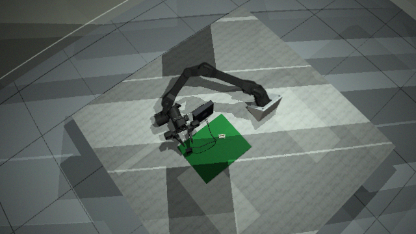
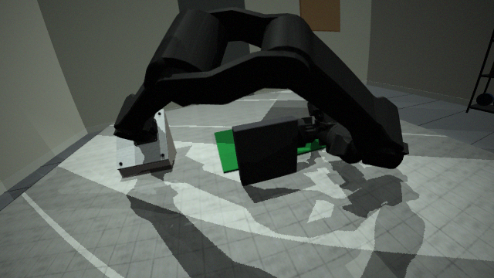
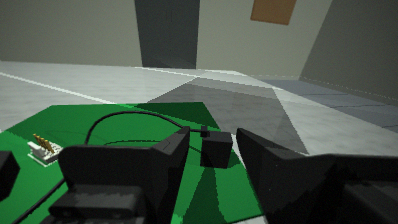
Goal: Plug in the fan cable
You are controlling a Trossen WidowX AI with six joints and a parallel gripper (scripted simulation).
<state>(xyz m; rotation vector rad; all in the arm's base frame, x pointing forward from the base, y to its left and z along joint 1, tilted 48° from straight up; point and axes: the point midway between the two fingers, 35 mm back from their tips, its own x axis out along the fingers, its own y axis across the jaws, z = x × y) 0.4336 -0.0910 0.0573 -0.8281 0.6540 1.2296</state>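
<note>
Now: gripper tip 40 mm above the black plug, 20 mm to the right of it and 10 mm short of it. Round my gripper tip: green board (110 mm behind, 80 mm to the left, 70 mm below); black fan (170 mm behind, 90 mm to the right); white four-pin fan header (170 mm behind, 60 mm below, 50 mm to the left).
</note>
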